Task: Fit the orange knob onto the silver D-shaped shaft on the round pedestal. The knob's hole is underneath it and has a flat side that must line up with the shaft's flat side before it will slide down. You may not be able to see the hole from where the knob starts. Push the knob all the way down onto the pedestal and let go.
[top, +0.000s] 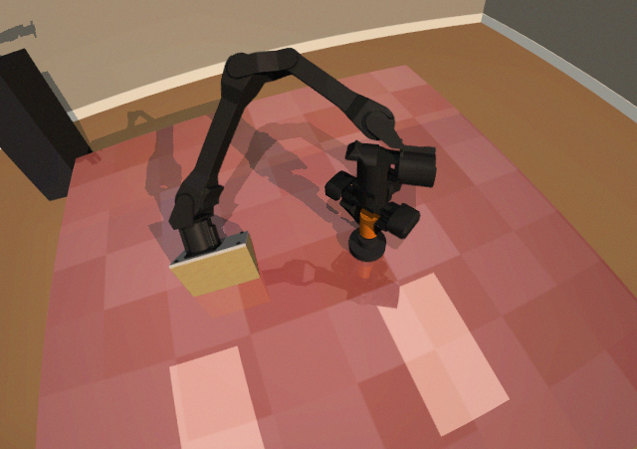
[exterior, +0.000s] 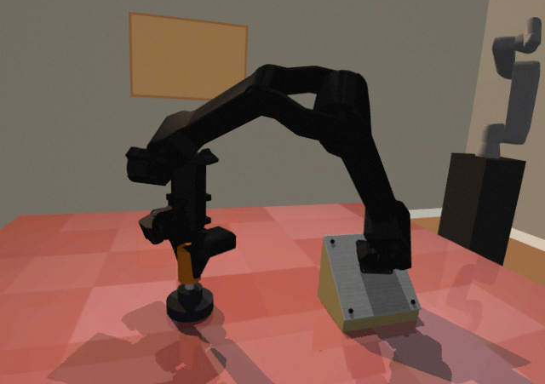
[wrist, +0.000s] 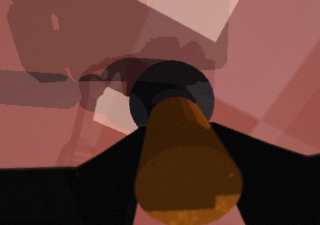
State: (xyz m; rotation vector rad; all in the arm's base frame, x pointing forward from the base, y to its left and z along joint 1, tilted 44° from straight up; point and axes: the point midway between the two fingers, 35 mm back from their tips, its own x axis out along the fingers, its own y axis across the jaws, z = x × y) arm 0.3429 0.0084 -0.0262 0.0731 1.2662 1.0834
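My gripper tip is now 30 mm below the orange knob. Also, from my gripper tip: pedestal: 40 mm below.
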